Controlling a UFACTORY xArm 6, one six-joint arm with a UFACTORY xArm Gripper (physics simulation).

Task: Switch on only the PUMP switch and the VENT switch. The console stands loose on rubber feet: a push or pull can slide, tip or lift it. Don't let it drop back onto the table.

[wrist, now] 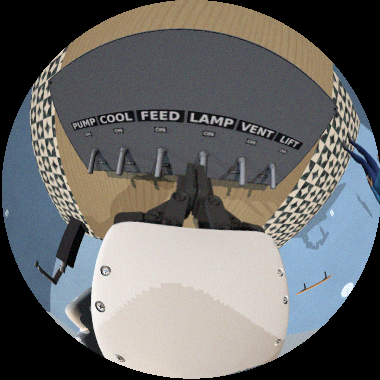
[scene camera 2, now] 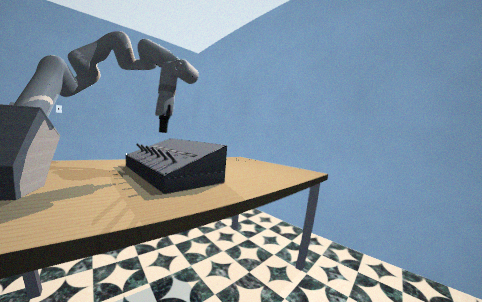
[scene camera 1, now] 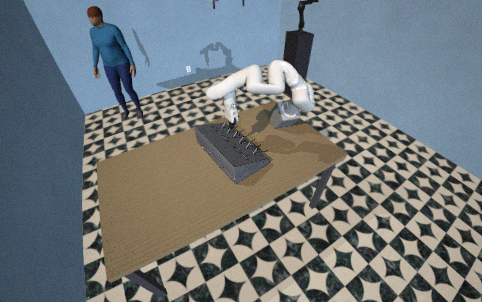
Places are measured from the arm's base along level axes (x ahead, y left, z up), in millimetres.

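Pixels of known places: gripper, fingertip midpoint: [wrist: 192, 175] [scene camera 2: 162, 132] [scene camera 1: 231, 128]; arm's base, link origin: [scene camera 2: 26, 121] [scene camera 1: 289, 109].
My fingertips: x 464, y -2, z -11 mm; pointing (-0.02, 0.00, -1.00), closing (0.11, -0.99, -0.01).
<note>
For each thing: its top centre in the pictures, then the offset to it from my fingertips. Level surfaces: height alone.
- PUMP switch, top centre: [wrist: 86, 167] dx -71, dy +185, dz -62 mm
- VENT switch, top centre: [wrist: 245, 178] dx -22, dy -99, dz -62 mm
- LAMP lever, top centre: [wrist: 203, 174] dx -34, dy -28, dz -62 mm
- wooden table, surface height: dz -188 mm
- COOL lever, top centre: [wrist: 116, 167] dx -59, dy +114, dz -62 mm
- FEED lever, top centre: [wrist: 156, 170] dx -47, dy +43, dz -62 mm
- LIFT lever, top centre: [wrist: 276, 183] dx -10, dy -170, dz -62 mm
The dark grey console [scene camera 1: 217, 145] [scene camera 2: 200, 171] [wrist: 190, 75] stands on the table with its sloped panel up. In the wrist view its labels read PUMP, COOL, FEED, LAMP, VENT, LIFT from left to right. The PUMP switch [wrist: 93, 161] at the left and the VENT switch [wrist: 242, 171] right of the fingers have levers leaning to the OFF side, like the other levers. My gripper [scene camera 1: 232, 125] [scene camera 2: 163, 132] [wrist: 192, 175] is shut and empty. Its tips hang above the console's lever side and hide the lower part of the LAMP lever [wrist: 203, 158] in the wrist view.
The console rests on the wooden table [scene camera 1: 150, 200] [scene camera 2: 280, 172]. The COOL lever [wrist: 121, 161] and FEED lever [wrist: 160, 162] stand between PUMP and LAMP; the LIFT lever [wrist: 273, 176] is right of VENT. The arm's base [scene camera 1: 285, 117] stands at the table's far side. A person [scene camera 1: 111, 50] stands beyond the table.
</note>
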